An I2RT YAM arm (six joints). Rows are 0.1 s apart.
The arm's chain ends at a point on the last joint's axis. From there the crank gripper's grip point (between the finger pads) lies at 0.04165 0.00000 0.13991 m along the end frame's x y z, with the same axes.
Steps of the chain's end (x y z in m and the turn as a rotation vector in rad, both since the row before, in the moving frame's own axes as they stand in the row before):
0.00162 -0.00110 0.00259 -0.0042 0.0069 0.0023
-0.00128 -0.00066 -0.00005 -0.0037 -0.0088 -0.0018
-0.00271 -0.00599 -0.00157 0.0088 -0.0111 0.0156
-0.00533 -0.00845 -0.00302 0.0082 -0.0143 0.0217
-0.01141 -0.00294 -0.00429 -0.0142 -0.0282 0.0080
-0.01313 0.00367 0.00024 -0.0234 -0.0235 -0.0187
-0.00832 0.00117 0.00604 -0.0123 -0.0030 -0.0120
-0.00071 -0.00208 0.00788 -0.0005 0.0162 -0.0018
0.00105 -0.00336 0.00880 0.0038 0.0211 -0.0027
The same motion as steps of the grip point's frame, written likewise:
0.00258 -0.00042 0.00230 -0.0042 0.0069 0.0023
-0.00251 -0.00022 0.00031 -0.0037 -0.0088 -0.0018
-0.00426 -0.00659 -0.00112 0.0088 -0.0111 0.0156
-0.00733 -0.00872 -0.00244 0.0082 -0.0143 0.0217
-0.01538 -0.00063 -0.00319 -0.0142 -0.0282 0.0080
-0.01641 0.00621 0.00115 -0.0234 -0.0235 -0.0187
-0.00873 0.00239 0.00616 -0.0123 -0.0030 -0.0120
0.00155 -0.00209 0.00719 -0.0005 0.0162 -0.0018
0.00399 -0.00401 0.00789 0.0038 0.0211 -0.0027

